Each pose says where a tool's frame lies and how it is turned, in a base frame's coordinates. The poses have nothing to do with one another.
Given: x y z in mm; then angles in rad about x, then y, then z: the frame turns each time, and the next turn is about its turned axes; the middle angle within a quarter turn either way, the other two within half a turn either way.
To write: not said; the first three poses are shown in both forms.
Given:
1: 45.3 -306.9 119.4 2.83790 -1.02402 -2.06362
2: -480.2 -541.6 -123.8 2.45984 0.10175 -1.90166
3: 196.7 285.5 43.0 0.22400 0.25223 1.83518
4: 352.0 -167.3 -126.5 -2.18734 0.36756 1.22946
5: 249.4 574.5 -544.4 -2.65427 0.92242 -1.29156
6: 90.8 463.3 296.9 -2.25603 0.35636 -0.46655
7: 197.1 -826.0 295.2 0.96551 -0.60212 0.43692
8: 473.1 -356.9 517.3 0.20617 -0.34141 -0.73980
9: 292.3 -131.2 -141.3 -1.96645 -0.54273 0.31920
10: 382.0 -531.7 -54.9 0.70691 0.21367 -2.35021
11: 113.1 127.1 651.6 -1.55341 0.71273 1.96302
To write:
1: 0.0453 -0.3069 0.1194 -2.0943 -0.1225 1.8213
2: -0.4802 -0.5416 -0.1238 -2.9747 0.6708 1.9961
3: 0.1967 0.2855 0.0430 0.1851 -0.2817 1.8374
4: 0.3520 -0.1673 -0.1265 -2.4262 0.7744 -1.1186
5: 0.2494 0.5745 -0.5444 2.3429 -0.7000 1.3514
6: 0.0908 0.4633 0.2969 -2.3569 -0.5769 0.0518
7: 0.1971 -0.8260 0.2952 0.9144 -0.6945 -0.2381
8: 0.4731 -0.3569 0.5173 0.3835 -0.1042 -0.7957
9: 0.2923 -0.1312 -0.1413 -1.9561 0.4990 0.3872
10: 0.3820 -0.5317 -0.0549 -0.6553 0.3562 -2.3933
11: 0.1131 0.1271 0.6516 1.5373 1.1670 2.3980
